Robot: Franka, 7 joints.
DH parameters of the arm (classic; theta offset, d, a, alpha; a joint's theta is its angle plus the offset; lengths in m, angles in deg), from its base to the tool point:
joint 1: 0 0.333 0 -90
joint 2: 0 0 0 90
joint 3: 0 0.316 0.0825 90
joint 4: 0 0 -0.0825 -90
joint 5: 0 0.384 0 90
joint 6: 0 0 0.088 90
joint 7: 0 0.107 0 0
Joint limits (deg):
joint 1: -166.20..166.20
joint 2: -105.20..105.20
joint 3: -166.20..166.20
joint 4: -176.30..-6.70
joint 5: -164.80..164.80
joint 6: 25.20..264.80
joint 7: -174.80..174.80
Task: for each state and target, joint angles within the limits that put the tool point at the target. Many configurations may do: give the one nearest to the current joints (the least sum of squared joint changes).
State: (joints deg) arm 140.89 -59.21 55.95 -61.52 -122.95 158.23 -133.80
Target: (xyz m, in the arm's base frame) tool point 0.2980 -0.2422 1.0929
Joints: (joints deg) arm 166.19 -43.41 31.14 -35.11 -122.91 140.95 -133.80
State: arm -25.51 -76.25 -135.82 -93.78 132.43 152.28 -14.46
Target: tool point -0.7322 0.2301 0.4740
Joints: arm -46.45 -41.72 -135.78 -70.63 131.84 150.18 -14.46
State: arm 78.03 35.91 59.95 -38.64 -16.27 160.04 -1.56
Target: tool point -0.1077 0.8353 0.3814
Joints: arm 76.46 67.62 48.25 -48.75 -15.30 156.02 -1.56
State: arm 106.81 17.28 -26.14 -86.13 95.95 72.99 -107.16
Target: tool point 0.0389 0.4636 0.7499
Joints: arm 101.91 -7.17 -30.66 -95.60 89.75 59.15 -107.16
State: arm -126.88 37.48 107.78 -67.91 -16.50 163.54 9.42
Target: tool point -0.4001 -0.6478 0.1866
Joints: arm -162.08 75.69 58.98 -80.25 -13.27 158.59 9.42
